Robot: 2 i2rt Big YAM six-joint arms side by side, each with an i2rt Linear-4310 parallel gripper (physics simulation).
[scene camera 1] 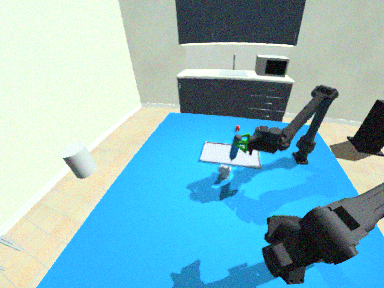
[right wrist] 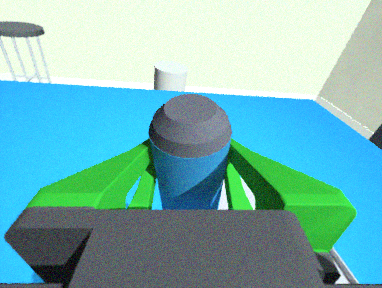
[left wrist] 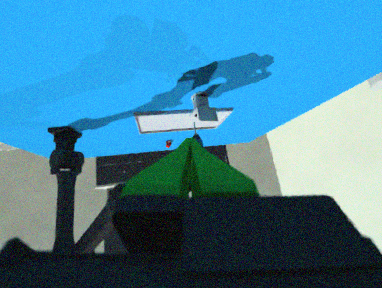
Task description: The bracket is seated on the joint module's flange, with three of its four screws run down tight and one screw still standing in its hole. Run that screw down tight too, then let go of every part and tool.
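Frame: origin at the left arm's base, x left, y back, z up, level; millimetres.
Seen in the pictures: left gripper, fingertip midpoint: (scene camera 1: 267, 220) (left wrist: 190, 144); right gripper, fingertip midpoint: (scene camera 1: 234, 140) (right wrist: 190, 144); right arm's base, link origin: (scene camera 1: 299, 158) (left wrist: 65, 131).
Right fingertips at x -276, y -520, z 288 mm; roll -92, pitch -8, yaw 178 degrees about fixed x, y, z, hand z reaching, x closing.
Offsets run from my right fingertips to a thing's top centre.
The joint module with its bracket, a small light-grey piece (scene camera 1: 224, 172) (left wrist: 201, 103), stands on the blue mat in front of the tray. Its screws are too small to make out. My right gripper (scene camera 1: 243, 143) (right wrist: 190, 144) is shut on the screwdriver {dy +6, dx -12, dz +38 mm} (scene camera 1: 233, 151) (right wrist: 189, 172), a blue handle with a dark grey cap. It holds the screwdriver above the tray, apart from the module. In the left wrist view the screwdriver's thin shaft shows beside the module, and its handle is mostly hidden. My left gripper (left wrist: 190, 144) is shut and empty; its fingertips are hidden in the scene view.
A white tray {dy -33, dx -214, dz -272 mm} (scene camera 1: 212, 151) (left wrist: 165, 121) with a dark rim lies behind the module. A small red object {dy -42, dx -548, dz -254 mm} (scene camera 1: 238, 128) (left wrist: 169, 143) is beyond it. A white cylinder (scene camera 1: 80, 161) (right wrist: 170, 78) stands off the mat at the left. A kitchen counter (scene camera 1: 230, 92) is at the back.
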